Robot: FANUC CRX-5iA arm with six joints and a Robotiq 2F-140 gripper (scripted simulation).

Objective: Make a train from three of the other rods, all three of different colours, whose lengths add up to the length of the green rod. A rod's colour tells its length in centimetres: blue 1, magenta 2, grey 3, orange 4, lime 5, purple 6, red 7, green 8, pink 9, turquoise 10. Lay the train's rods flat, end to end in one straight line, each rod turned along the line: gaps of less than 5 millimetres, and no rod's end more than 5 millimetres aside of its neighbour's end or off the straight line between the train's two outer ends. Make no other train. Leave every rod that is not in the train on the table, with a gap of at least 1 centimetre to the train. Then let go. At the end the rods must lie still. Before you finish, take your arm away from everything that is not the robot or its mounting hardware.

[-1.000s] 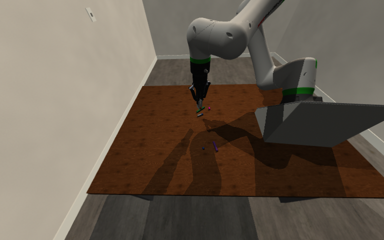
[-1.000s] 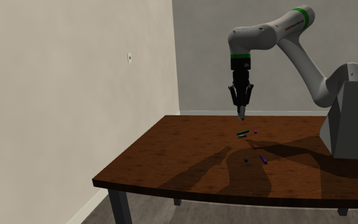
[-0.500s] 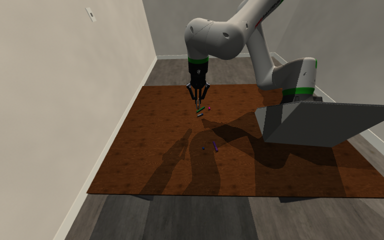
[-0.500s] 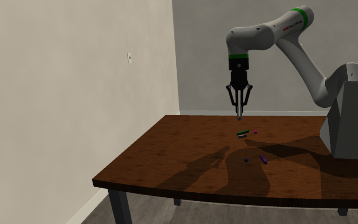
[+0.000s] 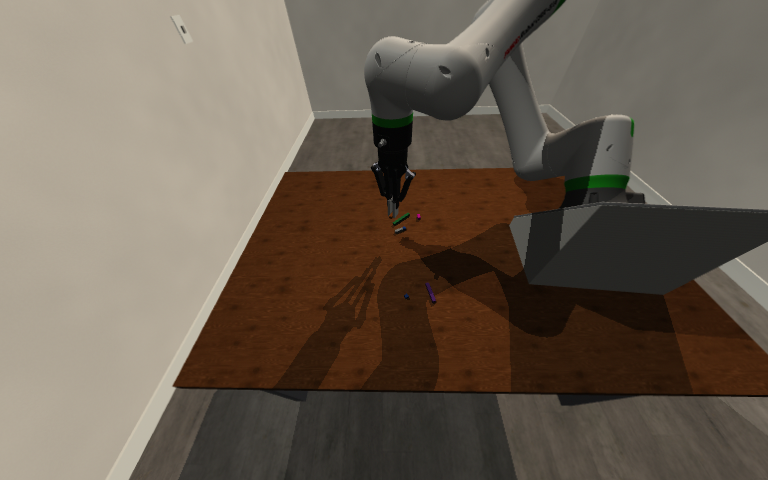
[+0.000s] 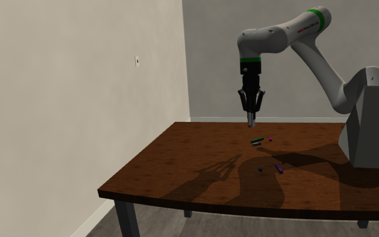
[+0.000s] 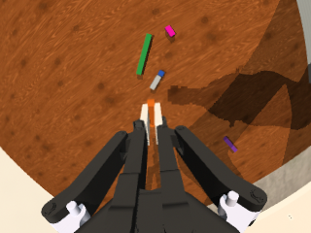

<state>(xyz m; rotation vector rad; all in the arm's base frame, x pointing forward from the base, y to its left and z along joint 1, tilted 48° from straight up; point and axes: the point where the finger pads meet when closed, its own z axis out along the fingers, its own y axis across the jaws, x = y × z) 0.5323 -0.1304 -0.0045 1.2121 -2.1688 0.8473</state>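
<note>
My hand is 130 mm above the grey rod, 20 mm to the left of it and 20 mm past it. From my hand the other things lie so: green rod 130 mm below, 80 mm to the right, 30 mm behind; then orange rod 30 mm below; then magenta rod 130 mm below, 100 mm behind, 90 mm to the right.
</note>
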